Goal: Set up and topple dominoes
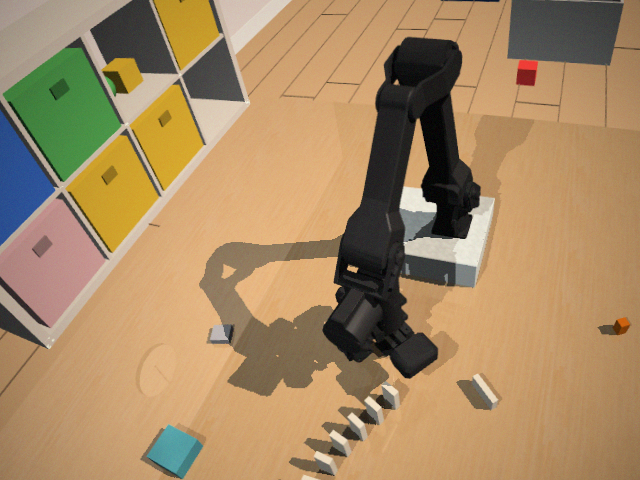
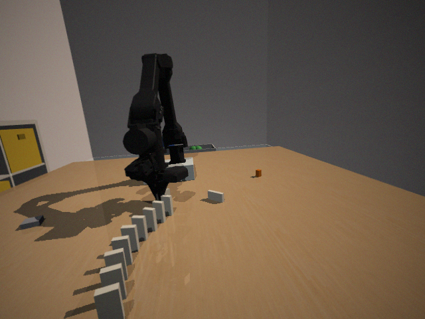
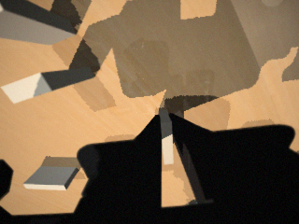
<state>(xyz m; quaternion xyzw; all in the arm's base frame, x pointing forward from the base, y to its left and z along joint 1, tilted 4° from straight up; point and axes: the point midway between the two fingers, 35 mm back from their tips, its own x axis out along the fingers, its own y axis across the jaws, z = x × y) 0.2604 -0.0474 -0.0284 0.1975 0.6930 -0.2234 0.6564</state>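
Now: the flat grey block 30 cm to the right of my gripper tip and 5 cm ahead of it. From my gripper tip the other things lie so: teal cube (27 cm ahead, 26 cm to the right, 1 cm above); then orange cube (35 cm to the left, 14 cm behind, 1 cm above).
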